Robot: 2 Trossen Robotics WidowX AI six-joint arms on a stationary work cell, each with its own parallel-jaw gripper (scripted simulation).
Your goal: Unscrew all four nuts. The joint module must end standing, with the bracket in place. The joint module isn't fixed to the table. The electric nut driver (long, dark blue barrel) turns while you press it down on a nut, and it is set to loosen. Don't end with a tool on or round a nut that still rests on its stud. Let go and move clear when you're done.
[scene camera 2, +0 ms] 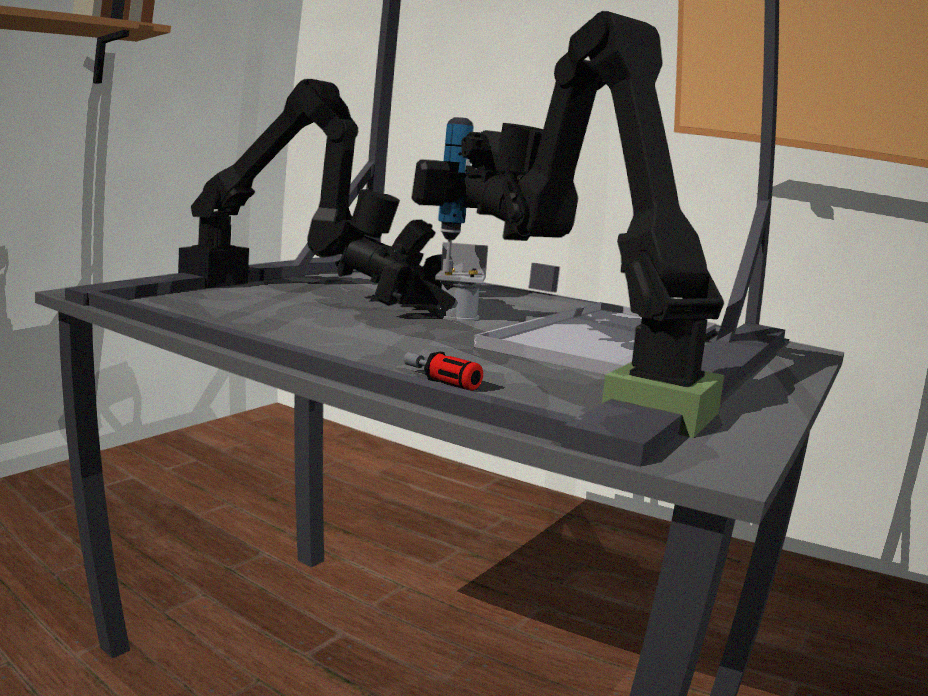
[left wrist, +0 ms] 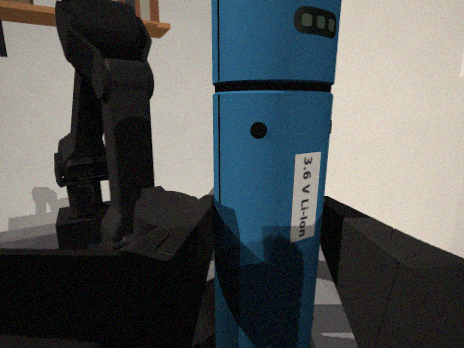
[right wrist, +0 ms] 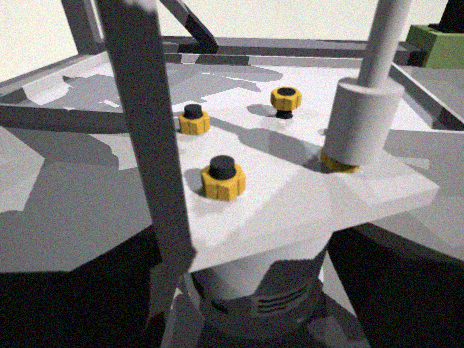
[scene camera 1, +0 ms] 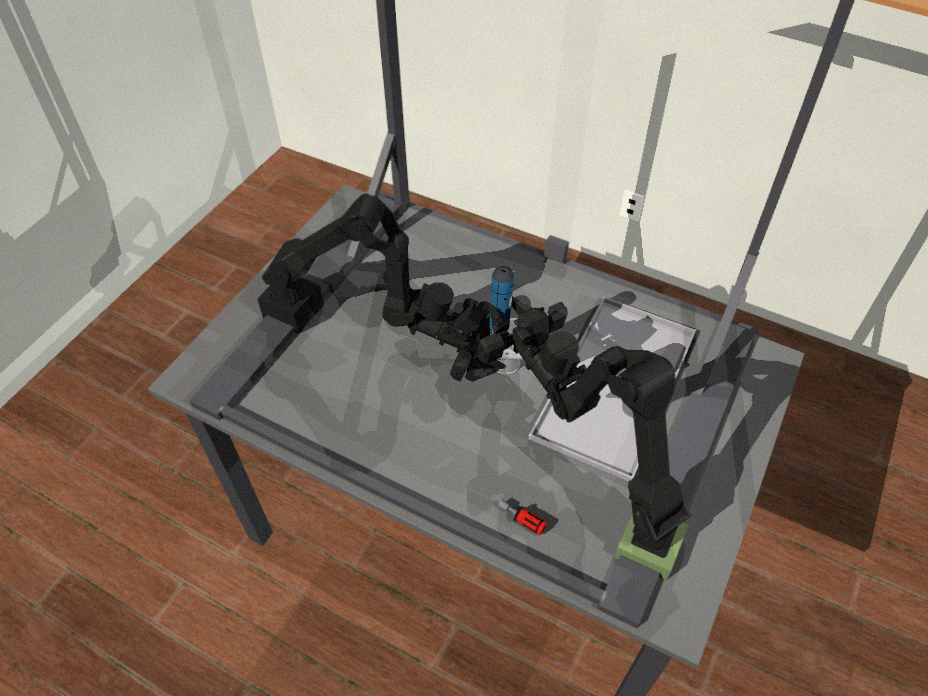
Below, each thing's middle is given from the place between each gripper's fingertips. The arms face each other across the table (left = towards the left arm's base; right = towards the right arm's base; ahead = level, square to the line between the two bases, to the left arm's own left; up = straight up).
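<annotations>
The red-handled tool (scene camera 2: 468,375) is 24 cm ahead of my left hand (scene camera 2: 453,174), 22 cm to the left of it and 20 cm below it; counted from my right hand, the tool is 270 mm to the left, 270 mm ahead and 20 mm below. A joint module (right wrist: 275,291) is 18 cm below my left hand, 2 cm to the right of it and 3 cm behind it, whereas from my right hand the module is 30 mm to the left and 10 mm behind. Then there is the shallow white tray (scene camera 1: 605,436), which from my left hand is 19 cm to the left, 14 cm behind and 21 cm below, and from my right hand 250 mm to the left, 110 mm behind and 30 mm below. The white L-shaped bracket (right wrist: 290,195) is 30 mm to the left of my right hand, 10 mm behind it and 40 mm above it. My left hand, for its part, is 14 cm above that bracket, 4 cm past it and 2 cm to the left of it. Going by its middle, the bracket is nearer to my right hand than to my left hand.
</annotations>
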